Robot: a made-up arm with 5 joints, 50 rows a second.
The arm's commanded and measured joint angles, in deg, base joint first. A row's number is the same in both.
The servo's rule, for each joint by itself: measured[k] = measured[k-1] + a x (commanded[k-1-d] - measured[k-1]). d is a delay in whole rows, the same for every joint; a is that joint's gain. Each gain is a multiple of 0.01, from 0.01 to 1. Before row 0 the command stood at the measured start. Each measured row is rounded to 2 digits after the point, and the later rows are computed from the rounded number. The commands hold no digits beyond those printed.
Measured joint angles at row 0: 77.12 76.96 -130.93 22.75 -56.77
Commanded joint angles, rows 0 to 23: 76.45 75.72 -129.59 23.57 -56.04; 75.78 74.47 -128.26 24.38 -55.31; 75.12 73.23 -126.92 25.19 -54.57; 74.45 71.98 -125.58 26.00 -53.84; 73.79 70.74 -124.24 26.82 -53.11; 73.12 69.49 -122.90 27.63 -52.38; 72.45 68.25 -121.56 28.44 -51.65; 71.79 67.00 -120.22 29.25 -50.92; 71.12 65.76 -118.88 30.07 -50.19; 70.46 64.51 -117.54 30.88 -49.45; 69.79 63.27 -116.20 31.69 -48.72; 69.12 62.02 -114.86 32.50 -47.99; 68.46 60.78 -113.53 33.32 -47.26; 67.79 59.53 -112.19 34.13 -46.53; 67.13 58.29 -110.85 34.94 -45.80; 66.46 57.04 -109.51 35.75 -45.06; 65.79 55.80 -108.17 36.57 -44.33; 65.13 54.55 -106.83 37.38 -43.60; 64.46 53.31 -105.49 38.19 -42.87; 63.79 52.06 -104.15 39.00 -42.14; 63.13 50.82 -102.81 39.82 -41.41; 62.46 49.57 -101.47 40.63 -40.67; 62.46 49.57 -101.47 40.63 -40.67; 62.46 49.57 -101.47 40.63 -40.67
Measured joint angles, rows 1 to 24: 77.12 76.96 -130.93 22.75 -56.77; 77.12 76.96 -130.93 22.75 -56.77; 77.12 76.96 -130.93 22.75 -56.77; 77.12 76.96 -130.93 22.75 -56.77; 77.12 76.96 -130.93 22.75 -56.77; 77.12 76.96 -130.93 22.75 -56.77; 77.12 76.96 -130.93 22.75 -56.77; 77.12 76.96 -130.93 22.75 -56.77; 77.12 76.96 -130.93 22.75 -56.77; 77.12 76.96 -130.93 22.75 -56.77; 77.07 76.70 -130.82 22.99 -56.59; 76.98 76.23 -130.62 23.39 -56.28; 76.85 75.60 -130.32 23.91 -55.87; 76.68 74.84 -129.94 24.52 -55.38; 76.48 73.98 -129.48 25.19 -54.84; 76.24 73.04 -128.95 25.90 -54.25; 75.97 72.03 -128.36 26.64 -53.63; 75.68 70.97 -127.71 27.40 -52.98; 75.36 69.88 -127.00 28.17 -52.31; 75.02 68.75 -126.24 28.96 -51.62; 74.65 67.60 -125.44 29.75 -50.92; 74.26 66.43 -124.59 30.55 -50.22; 73.85 65.24 -123.71 31.35 -49.51; 73.43 64.04 -122.79 32.16 -48.79
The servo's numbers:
d 10
a 0.07 0.21 0.08 0.29 0.24

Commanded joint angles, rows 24 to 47: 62.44 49.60 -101.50 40.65 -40.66; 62.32 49.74 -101.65 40.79 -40.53; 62.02 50.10 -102.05 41.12 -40.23; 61.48 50.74 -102.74 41.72 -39.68; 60.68 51.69 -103.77 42.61 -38.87; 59.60 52.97 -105.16 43.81 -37.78; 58.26 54.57 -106.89 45.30 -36.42; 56.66 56.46 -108.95 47.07 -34.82; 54.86 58.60 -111.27 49.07 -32.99; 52.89 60.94 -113.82 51.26 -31.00; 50.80 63.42 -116.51 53.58 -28.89; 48.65 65.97 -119.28 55.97 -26.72; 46.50 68.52 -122.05 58.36 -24.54; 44.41 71.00 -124.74 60.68 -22.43; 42.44 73.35 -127.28 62.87 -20.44; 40.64 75.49 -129.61 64.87 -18.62; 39.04 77.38 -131.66 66.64 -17.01; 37.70 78.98 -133.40 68.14 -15.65; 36.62 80.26 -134.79 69.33 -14.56; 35.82 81.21 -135.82 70.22 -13.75; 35.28 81.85 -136.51 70.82 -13.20; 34.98 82.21 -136.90 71.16 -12.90; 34.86 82.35 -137.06 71.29 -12.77; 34.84 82.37 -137.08 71.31 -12.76
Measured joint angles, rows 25 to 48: 72.99 62.83 -121.83 32.97 -48.07; 72.53 61.61 -120.84 33.78 -47.35; 72.06 60.39 -119.83 34.59 -46.63; 71.57 59.16 -118.79 35.40 -45.90; 71.07 57.93 -117.73 36.21 -45.17; 70.56 56.70 -116.64 37.02 -44.44; 70.04 55.47 -115.53 37.83 -43.71; 69.51 54.23 -114.41 38.64 -42.98; 69.02 53.25 -113.37 39.22 -42.43; 68.56 52.48 -112.42 39.63 -42.01; 68.13 51.88 -111.55 39.93 -41.69; 67.72 51.43 -110.76 40.18 -41.41; 67.32 51.15 -110.06 40.45 -41.13; 66.91 51.06 -109.47 40.82 -40.78; 66.47 51.19 -109.01 41.34 -40.32; 65.99 51.56 -108.70 42.06 -39.71; 65.45 52.19 -108.56 43.00 -38.92; 64.83 53.09 -108.59 44.18 -37.94; 64.13 54.25 -108.80 45.60 -36.75; 63.34 55.65 -109.20 47.24 -35.37; 62.46 57.28 -109.78 49.08 -33.81; 61.49 59.10 -110.54 51.08 -32.11; 60.44 61.08 -111.46 53.19 -30.29; 59.32 63.16 -112.52 55.36 -28.40
